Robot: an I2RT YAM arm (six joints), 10 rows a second.
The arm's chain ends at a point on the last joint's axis. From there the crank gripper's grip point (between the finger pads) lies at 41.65 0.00 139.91 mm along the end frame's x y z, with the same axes.
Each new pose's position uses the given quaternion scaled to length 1; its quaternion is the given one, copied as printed.
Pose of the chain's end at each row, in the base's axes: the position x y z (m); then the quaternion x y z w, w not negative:
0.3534 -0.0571 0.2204 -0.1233 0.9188 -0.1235 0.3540
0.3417 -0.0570 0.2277 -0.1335 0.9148 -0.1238 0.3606
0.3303 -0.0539 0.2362 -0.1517 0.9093 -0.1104 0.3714
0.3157 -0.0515 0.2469 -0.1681 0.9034 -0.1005 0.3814
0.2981 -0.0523 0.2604 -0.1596 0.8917 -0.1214 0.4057
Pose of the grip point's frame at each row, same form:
0.4187 -0.0897 0.0940 -0.1233 0.9188 -0.1235 0.3540
0.4093 -0.0891 0.1024 -0.1335 0.9148 -0.1238 0.3606
0.4012 -0.0811 0.1116 -0.1517 0.9093 -0.1104 0.3714
0.3897 -0.0748 0.1232 -0.1681 0.9034 -0.1005 0.3814
0.3789 -0.0804 0.1422 -0.1596 0.8917 -0.1214 0.4057

